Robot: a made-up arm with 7 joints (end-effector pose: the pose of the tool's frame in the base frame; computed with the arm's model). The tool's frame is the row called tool.
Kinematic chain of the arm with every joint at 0, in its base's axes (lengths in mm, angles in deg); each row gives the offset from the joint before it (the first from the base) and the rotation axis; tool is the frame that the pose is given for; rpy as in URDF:
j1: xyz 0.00 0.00 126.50 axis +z
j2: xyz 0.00 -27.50 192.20 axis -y
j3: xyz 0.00 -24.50 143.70 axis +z
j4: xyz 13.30 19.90 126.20 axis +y
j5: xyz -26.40 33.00 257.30 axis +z
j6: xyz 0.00 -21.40 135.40 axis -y
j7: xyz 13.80 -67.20 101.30 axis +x
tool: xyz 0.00 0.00 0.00 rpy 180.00 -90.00 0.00
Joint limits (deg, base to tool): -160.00..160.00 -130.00..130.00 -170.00..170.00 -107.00..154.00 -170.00..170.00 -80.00..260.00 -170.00..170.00
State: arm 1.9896 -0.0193 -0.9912 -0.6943 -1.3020 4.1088 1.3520
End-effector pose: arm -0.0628 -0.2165 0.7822 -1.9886 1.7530 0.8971
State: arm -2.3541 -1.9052 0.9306 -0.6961 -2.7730 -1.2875 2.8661
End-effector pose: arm -0.5946 -0.1922 0.4408 -1.3805 0.8817 -0.7624
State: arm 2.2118 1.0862 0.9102 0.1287 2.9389 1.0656 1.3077
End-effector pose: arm 0.2696 -0.5892 0.6412 -0.3890 1.5472 -1.5390
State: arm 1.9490 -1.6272 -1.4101 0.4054 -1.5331 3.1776 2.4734
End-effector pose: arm -0.1538 0.5612 0.2235 -1.3688 -2.7162 0.3145
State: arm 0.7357 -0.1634 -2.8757 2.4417 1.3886 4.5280 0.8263
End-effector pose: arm 0.0409 -0.2711 0.2866 -0.6759 0.4969 0.5054
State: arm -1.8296 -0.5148 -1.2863 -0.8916 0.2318 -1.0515 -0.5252
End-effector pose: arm 0.1378 -0.2683 0.8901 1.1457 -1.6376 -0.7944
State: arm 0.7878 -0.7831 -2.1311 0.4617 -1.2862 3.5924 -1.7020
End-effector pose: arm 0.3414 0.2074 0.7512 -2.2146 1.4661 -0.2780
